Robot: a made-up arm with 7 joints. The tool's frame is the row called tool. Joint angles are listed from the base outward. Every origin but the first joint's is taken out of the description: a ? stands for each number. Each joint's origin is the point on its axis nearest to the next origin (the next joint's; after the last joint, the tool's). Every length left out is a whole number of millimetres.
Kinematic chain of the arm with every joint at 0, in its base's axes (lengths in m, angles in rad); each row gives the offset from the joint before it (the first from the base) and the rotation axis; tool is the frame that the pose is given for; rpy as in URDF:
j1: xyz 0 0 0.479 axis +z
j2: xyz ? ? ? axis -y
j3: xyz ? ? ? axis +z
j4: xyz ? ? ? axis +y
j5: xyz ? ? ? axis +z
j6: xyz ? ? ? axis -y
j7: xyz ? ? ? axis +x
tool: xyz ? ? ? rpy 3.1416 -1.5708 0
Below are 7 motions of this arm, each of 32 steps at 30 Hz.
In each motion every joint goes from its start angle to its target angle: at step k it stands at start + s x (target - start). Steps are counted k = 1, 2, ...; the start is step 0. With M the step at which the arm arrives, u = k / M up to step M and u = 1 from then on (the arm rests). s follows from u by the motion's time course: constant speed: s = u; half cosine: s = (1 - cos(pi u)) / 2; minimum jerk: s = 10 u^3 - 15 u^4 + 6 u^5.
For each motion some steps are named. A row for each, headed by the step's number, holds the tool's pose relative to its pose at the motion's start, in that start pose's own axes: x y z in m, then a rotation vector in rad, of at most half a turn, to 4 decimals.
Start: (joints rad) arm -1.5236 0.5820 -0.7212 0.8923 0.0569 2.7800 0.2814
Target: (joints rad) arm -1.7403 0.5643 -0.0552 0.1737 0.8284 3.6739 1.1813
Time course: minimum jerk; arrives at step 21
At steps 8, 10, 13, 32:
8: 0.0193 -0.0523 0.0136 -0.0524 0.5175 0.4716
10: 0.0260 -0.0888 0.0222 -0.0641 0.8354 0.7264
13: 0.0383 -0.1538 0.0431 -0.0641 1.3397 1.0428
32: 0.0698 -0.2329 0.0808 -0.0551 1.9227 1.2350

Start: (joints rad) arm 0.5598 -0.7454 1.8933 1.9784 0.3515 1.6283 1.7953
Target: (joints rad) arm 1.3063 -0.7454 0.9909 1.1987 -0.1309 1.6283 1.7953
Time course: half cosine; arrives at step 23
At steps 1, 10, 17, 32:
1: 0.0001 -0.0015 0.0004 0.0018 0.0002 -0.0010
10: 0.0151 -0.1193 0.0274 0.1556 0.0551 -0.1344
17: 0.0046 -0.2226 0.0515 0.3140 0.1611 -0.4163
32: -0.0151 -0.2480 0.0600 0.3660 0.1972 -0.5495

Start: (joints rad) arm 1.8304 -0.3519 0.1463 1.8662 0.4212 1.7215 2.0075
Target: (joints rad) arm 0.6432 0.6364 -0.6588 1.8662 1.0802 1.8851 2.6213
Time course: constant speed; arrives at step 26
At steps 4, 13, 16, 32:
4: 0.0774 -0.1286 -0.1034 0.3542 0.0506 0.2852
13: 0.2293 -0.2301 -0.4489 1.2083 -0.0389 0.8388
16: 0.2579 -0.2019 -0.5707 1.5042 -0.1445 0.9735
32: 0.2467 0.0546 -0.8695 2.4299 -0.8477 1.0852

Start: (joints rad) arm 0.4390 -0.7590 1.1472 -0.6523 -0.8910 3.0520 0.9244
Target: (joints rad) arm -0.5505 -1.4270 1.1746 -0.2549 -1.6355 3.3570 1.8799
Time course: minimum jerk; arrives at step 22
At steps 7, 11, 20, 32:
7: 0.0267 0.0307 -0.0087 0.1763 -0.2841 0.1190
11: 0.1087 0.0928 -0.0099 0.2863 -0.8047 0.2877
20: 0.3284 0.1624 0.0530 -0.0631 -1.5393 0.4365
32: 0.3318 0.1627 0.0544 -0.0718 -1.5465 0.4375

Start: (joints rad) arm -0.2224 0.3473 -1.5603 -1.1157 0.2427 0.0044 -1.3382
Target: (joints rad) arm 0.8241 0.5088 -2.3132 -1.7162 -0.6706 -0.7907 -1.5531
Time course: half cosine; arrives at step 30
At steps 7, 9, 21, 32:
7: -0.0187 -0.0137 -0.0187 0.0389 -0.1329 0.0066
9: -0.0294 -0.0235 -0.0290 0.0682 -0.2109 0.0174
21: -0.0839 -0.1270 -0.0995 0.3928 -0.6827 0.2379
32: -0.0907 -0.1712 -0.1276 0.5304 -0.7781 0.3632

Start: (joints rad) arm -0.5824 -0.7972 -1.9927 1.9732 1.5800 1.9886 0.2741
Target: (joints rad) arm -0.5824 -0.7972 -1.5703 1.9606 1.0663 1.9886 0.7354
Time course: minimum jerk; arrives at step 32
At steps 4, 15, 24, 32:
4: -0.0019 -0.0006 -0.0004 0.0027 -0.0073 -0.0025
15: -0.0571 -0.0174 -0.0154 0.0698 -0.2108 -0.0608
24: -0.1238 -0.0332 -0.0453 0.1283 -0.4499 -0.1084
32: -0.1396 -0.0362 -0.0546 0.1392 -0.5071 -0.1175

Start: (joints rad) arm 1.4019 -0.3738 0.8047 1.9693 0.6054 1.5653 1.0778
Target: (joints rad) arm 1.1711 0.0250 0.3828 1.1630 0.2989 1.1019 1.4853
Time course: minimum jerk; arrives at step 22
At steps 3, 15, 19, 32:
3: 0.0036 -0.0113 -0.0040 0.0164 0.0067 0.0027
15: 0.0387 -0.3417 -0.3926 0.6272 0.3444 -0.0072
19: 0.0021 -0.3638 -0.5085 0.7525 0.4374 -0.0244
32: -0.0037 -0.3651 -0.5227 0.7678 0.4492 -0.0265

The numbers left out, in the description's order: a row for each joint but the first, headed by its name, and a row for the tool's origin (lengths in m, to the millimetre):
j2: 0 -0.061 0
j3: 0 0 0.293
j4: 0.017 0.061 0
j5: -0.029 0 0.452
j6: 0 -0.104 0
j7: 0.016 0 0.116
tool: 0 0 0

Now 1 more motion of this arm.
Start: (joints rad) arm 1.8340 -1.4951 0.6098 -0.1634 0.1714 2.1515 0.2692
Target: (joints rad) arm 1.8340 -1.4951 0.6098 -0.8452 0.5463 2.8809 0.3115
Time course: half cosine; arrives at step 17
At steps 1, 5, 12, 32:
1: 0.0020 -0.0006 -0.0002 0.0023 0.0117 0.0036
5: 0.0438 -0.0140 -0.0076 0.0528 0.2733 0.0847
12: 0.1363 -0.0553 -0.0473 0.1975 1.0884 0.3645
32: 0.1564 -0.0712 -0.0600 0.2355 1.3504 0.4676

